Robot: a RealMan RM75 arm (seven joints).
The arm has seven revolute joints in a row. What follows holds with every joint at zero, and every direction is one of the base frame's. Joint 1 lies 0.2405 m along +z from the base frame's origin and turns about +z. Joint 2 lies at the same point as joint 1 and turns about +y. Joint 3 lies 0.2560 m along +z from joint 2 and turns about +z. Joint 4 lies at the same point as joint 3 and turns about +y. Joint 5 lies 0.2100 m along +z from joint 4 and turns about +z. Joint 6 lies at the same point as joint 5 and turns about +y. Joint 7 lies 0.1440 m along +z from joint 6 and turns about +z. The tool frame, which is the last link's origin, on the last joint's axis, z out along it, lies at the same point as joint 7; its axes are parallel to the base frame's.
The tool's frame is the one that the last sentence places.
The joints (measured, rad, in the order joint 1, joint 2, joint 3, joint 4, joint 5, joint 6, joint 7), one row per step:
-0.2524, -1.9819, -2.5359, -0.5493, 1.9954, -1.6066, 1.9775
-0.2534, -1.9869, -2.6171, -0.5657, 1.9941, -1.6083, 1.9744
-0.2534, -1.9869, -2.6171, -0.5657, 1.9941, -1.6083, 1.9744
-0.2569, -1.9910, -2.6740, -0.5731, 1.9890, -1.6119, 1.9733
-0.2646, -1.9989, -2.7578, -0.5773, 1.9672, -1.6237, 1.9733
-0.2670, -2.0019, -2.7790, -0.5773, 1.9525, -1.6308, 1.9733
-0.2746, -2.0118, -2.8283, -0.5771, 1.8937, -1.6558, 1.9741
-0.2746, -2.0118, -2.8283, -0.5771, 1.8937, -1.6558, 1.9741
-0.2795, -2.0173, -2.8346, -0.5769, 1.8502, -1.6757, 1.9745
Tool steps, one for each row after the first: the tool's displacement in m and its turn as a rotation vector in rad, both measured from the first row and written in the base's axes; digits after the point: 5 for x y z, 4 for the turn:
-0.00234, 0.00474, 0.01156, 0.0771, -0.0143, 0.0250
-0.00234, 0.00474, 0.01156, 0.0771, -0.0143, 0.0250
-0.00299, 0.00809, 0.01919, 0.1318, -0.0310, 0.0397
-0.00184, 0.01300, 0.02992, 0.2191, -0.0728, 0.0557
-0.00035, 0.01452, 0.03299, 0.2467, -0.0921, 0.0563
0.00607, 0.01929, 0.04189, 0.3288, -0.1555, 0.0464
0.00607, 0.01929, 0.04189, 0.3288, -0.1555, 0.0464
0.01224, 0.02213, 0.04547, 0.3629, -0.1946, 0.0258

